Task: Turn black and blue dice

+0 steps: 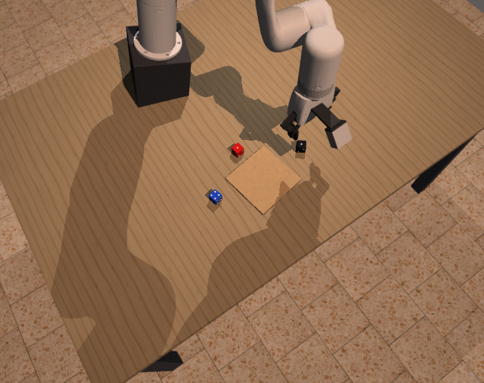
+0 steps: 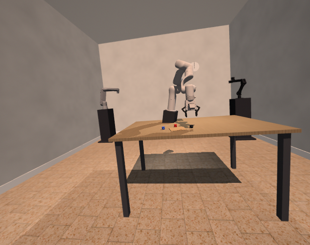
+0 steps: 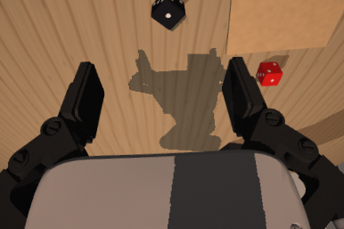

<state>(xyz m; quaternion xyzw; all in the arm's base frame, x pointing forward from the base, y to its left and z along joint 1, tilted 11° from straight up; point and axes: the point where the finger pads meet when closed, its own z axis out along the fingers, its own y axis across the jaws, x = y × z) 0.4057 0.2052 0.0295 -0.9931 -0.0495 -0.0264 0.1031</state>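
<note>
The black die is 10 cm below my hand and 1 cm to the right of it. From my hand the other things lie so: tan mat 14 cm to the right, 11 cm below, 2 cm ahead; red die 16 cm to the right, 10 cm below, 8 cm behind; blue die 27 cm to the right, 10 cm below, 1 cm ahead.
</note>
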